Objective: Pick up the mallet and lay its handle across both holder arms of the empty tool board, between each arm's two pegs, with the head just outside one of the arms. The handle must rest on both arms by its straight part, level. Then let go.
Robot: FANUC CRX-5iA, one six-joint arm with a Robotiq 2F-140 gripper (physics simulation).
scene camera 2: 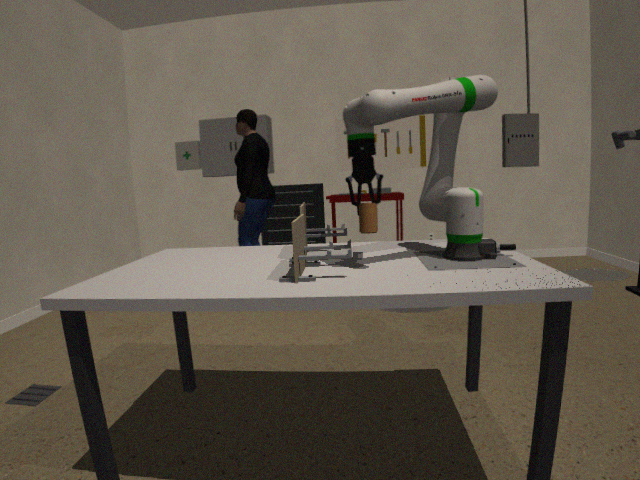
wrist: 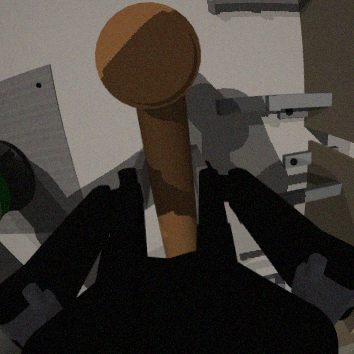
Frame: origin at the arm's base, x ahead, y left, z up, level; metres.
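Where they show: gripper, fingertip midpoint: (wrist: 169, 160); arm's base at its link origin: (scene camera 2: 464, 257) (wrist: 5, 175).
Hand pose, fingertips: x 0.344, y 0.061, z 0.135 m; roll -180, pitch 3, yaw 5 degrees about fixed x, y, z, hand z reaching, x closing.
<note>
Things, the pixels of their top centre, and the offset from my fingertips. "spot": a spot on its surface instead. Level surfaces: height alone.
- mallet's orange-brown head at a spot on its surface: (wrist: 148, 55) spot: dx -0.005, dy +0.085, dz +0.080 m
- second board at a spot on its surface: (scene camera 2: 302, 208) spot: dx +0.241, dy -0.040, dz +0.062 m
- white table at its surface level: dz -0.136 m
The mallet's orange-brown head (scene camera 2: 368, 218) (wrist: 148, 55) hangs in the air above the table, right of the tool boards in the scene view. Its handle (wrist: 175, 200) runs from the head down between the fingers in the wrist view; the head hides it in the scene view. My gripper (scene camera 2: 366, 201) (wrist: 169, 160) points down and is shut on the handle. An upright tool board (scene camera 2: 298, 245) has grey holder arms (scene camera 2: 328, 255) (wrist: 300, 102) with small upright pegs, lower than the mallet. I cannot tell from these views which arms are empty.
A second board (scene camera 2: 302, 208) with arms stands farther back. The white table (scene camera 2: 206, 273) carries both boards and the robot's base plate (scene camera 2: 475, 262) (wrist: 25, 115) at the right. A person (scene camera 2: 253, 165) stands behind the table, near a dark cabinet (scene camera 2: 294, 206).
</note>
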